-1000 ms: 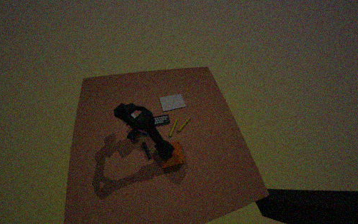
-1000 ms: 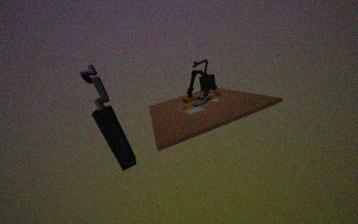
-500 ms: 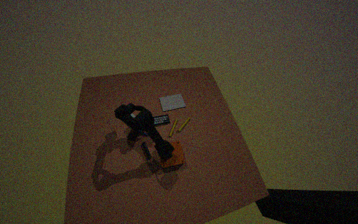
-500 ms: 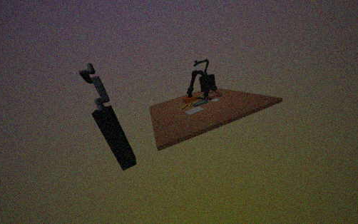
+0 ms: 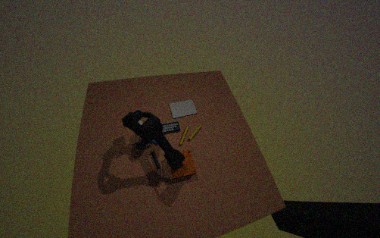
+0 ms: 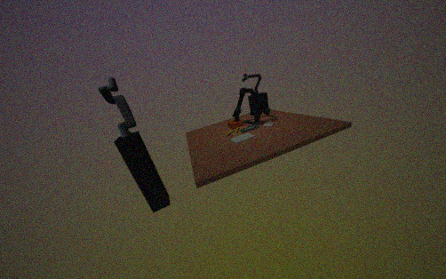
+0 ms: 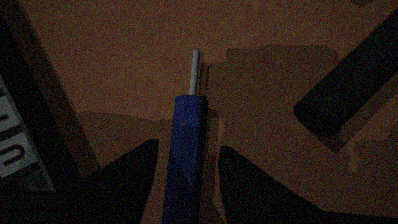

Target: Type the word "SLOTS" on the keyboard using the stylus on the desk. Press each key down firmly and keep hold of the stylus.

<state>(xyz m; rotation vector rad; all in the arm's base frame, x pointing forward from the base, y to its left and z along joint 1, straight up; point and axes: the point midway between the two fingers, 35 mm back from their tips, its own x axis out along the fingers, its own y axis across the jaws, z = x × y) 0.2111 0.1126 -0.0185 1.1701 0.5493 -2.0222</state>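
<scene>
Now: the blue stylus 1 cm behind my gripper tip, 1 cm to the right of it and 1 cm below it. Also, from my gripper tip: O key 9 cm ahead, 9 cm to the right; stylus tip 3 cm behind, 4 cm to the right, 1 cm below; dark pen-like stick 12 cm behind, 2 cm to the left.
</scene>
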